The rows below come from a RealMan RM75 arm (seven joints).
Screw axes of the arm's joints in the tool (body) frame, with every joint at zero. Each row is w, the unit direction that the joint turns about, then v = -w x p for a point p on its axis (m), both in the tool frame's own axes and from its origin. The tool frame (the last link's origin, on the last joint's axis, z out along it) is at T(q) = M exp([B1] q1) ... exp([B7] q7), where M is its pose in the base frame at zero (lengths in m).
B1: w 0 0 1 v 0 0 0
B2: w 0 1 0 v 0.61 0 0
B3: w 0 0 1 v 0 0 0
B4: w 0 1 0 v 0.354 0 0
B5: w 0 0 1 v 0 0 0
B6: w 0 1 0 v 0.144 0 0
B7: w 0 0 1 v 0 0 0
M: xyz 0 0 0.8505 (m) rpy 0 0 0 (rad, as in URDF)
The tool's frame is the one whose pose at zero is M.
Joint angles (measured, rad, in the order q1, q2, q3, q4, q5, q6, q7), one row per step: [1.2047 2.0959 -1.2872 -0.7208 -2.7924 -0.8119 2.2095]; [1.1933 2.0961 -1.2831 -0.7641 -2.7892 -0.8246 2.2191]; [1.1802 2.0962 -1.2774 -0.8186 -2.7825 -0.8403 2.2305]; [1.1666 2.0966 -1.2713 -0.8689 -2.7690 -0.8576 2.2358]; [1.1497 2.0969 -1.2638 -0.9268 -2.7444 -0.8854 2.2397]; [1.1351 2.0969 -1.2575 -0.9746 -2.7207 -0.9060 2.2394]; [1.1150 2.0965 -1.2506 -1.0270 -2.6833 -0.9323 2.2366]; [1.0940 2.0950 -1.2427 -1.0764 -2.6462 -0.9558 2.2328]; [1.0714 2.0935 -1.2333 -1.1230 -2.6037 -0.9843 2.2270]
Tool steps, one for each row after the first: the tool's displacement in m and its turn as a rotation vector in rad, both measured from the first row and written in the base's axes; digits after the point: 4 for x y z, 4 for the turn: [-0.0058 -0.0002 0.0056 0.0123 0.0228 0.0074]; [-0.0137 -0.0007 0.0129 0.0272 0.0535 0.0182]; [-0.0204 -0.0022 0.0192 0.0351 0.0842 0.0273]; [-0.0272 -0.0054 0.0260 0.0348 0.1224 0.0327]; [-0.0328 -0.0083 0.0319 0.0340 0.1547 0.0412]; [-0.0374 -0.0127 0.0379 0.0253 0.1958 0.0464]; [-0.0408 -0.0168 0.0445 0.0184 0.2352 0.0522]; [-0.0427 -0.0218 0.0505 0.0044 0.2750 0.0541]
